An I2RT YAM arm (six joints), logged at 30 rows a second.
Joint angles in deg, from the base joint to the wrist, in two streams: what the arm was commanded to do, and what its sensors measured. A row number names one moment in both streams.
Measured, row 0:
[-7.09 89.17 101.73 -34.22 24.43 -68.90]
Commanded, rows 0 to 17:
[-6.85 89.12 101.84 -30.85 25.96 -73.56]
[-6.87 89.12 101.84 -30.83 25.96 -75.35]
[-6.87 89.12 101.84 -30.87 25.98 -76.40]
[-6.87 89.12 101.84 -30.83 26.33 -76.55]
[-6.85 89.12 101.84 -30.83 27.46 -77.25]
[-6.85 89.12 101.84 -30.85 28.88 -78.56]
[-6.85 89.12 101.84 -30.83 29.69 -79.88]
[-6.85 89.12 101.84 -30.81 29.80 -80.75]
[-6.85 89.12 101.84 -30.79 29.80 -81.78]
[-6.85 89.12 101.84 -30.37 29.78 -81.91]
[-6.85 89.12 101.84 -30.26 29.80 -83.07]
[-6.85 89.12 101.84 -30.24 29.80 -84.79]
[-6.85 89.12 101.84 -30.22 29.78 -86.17]
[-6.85 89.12 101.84 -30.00 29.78 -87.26]
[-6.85 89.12 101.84 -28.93 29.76 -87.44]
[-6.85 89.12 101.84 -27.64 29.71 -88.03]
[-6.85 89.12 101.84 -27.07 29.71 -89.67]
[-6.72 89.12 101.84 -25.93 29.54 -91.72]
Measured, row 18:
[-7.09 89.17 101.73 -27.68 29.12 -86.72]
